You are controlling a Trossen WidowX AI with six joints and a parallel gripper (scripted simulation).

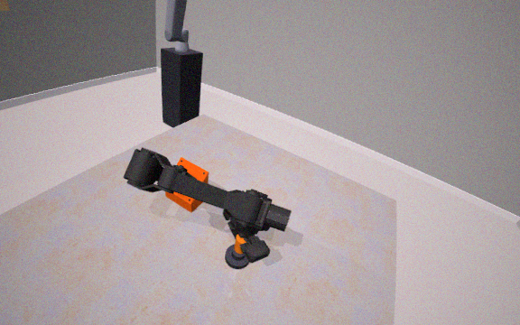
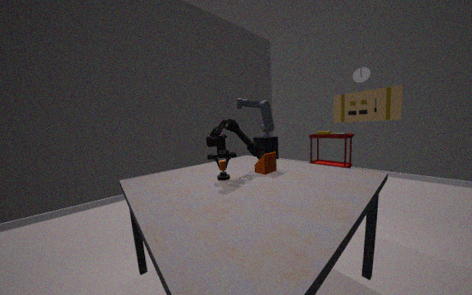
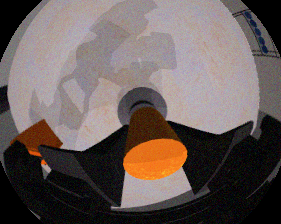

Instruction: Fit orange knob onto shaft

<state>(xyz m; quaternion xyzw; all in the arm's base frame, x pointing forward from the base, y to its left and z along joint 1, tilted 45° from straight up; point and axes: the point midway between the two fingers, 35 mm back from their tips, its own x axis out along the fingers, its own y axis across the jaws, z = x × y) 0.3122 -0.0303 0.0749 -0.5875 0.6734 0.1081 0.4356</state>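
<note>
Right now my gripper tip is 4 cm above the round dark pedestal. From my gripper tip the other things lie so: orange knob: 3 cm above.
</note>
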